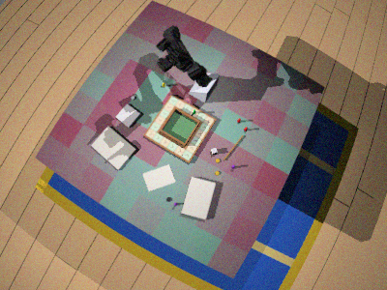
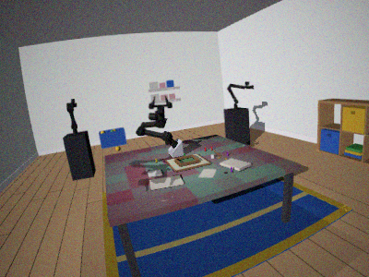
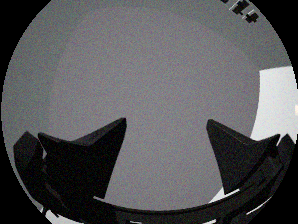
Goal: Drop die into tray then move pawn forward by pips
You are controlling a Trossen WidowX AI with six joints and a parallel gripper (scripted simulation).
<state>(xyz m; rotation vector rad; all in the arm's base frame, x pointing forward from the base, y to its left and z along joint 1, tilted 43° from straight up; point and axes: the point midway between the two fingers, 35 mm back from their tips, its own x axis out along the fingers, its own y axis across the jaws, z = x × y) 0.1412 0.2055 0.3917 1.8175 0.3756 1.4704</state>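
Right now the white die is 53 cm below my gripper tip, 35 cm to the left of it and 12 cm ahead of it. From my gripper tip the other things lie so: green dice tray: 54 cm below, 13 cm to the left, 10 cm ahead; then green pawn: 52 cm below, 15 cm to the left, 1 cm behind; then yellow pawn: 53 cm below, 9 cm to the right, 6 cm behind.
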